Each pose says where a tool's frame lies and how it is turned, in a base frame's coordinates. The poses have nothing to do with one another.
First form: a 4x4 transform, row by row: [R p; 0 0 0 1], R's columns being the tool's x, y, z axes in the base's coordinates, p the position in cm. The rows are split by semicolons.
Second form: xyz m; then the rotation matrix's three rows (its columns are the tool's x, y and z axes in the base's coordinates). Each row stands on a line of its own. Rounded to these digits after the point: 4 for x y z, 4 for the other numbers.
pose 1, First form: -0.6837 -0.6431 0.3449 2.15; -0.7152 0.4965 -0.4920 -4.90; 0.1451 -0.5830 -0.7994 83.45; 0 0 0 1
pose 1, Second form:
0.0215 -0.0490 0.8345
-0.6837 -0.6431 0.3449
-0.7152 0.4965 -0.4920
0.1451 -0.5830 -0.7994

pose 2, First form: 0.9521 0.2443 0.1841 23.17; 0.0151 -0.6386 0.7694 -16.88; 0.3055 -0.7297 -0.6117 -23.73; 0 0 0 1
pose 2, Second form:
0.2317 -0.1688 -0.2373
0.9521 0.2443 0.1841
0.0151 -0.6386 0.7694
0.3055 -0.7297 -0.6117

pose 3, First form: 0.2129 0.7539 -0.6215 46.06; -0.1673 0.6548 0.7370 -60.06; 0.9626 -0.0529 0.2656 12.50; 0 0 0 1
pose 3, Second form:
0.4606 -0.6006 0.1250
0.2129 0.7539 -0.6215
-0.1673 0.6548 0.7370
0.9626 -0.0529 0.2656

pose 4, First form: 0.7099 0.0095 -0.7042 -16.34; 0.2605 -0.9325 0.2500 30.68; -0.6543 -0.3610 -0.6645 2.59; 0 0 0 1
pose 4, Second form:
-0.1634 0.3068 0.0259
0.7099 0.0095 -0.7042
0.2605 -0.9325 0.2500
-0.6543 -0.3610 -0.6645

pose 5, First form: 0.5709 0.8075 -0.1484 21.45; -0.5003 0.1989 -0.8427 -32.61; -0.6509 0.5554 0.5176 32.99; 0 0 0 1
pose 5, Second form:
0.2145 -0.3261 0.3299
0.5709 0.8075 -0.1484
-0.5003 0.1989 -0.8427
-0.6509 0.5554 0.5176

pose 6, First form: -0.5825 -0.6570 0.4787 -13.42; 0.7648 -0.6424 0.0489 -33.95; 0.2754 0.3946 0.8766 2.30; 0 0 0 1
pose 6, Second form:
-0.1342 -0.3395 0.0230
-0.5825 -0.6570 0.4787
0.7648 -0.6424 0.0489
0.2754 0.3946 0.8766

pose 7, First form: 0.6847 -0.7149 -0.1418 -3.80; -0.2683 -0.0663 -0.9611 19.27; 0.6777 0.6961 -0.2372 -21.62; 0 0 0 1
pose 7, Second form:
-0.0380 0.1927 -0.2162
0.6847 -0.7149 -0.1418
-0.2683 -0.0663 -0.9611
0.6777 0.6961 -0.2372

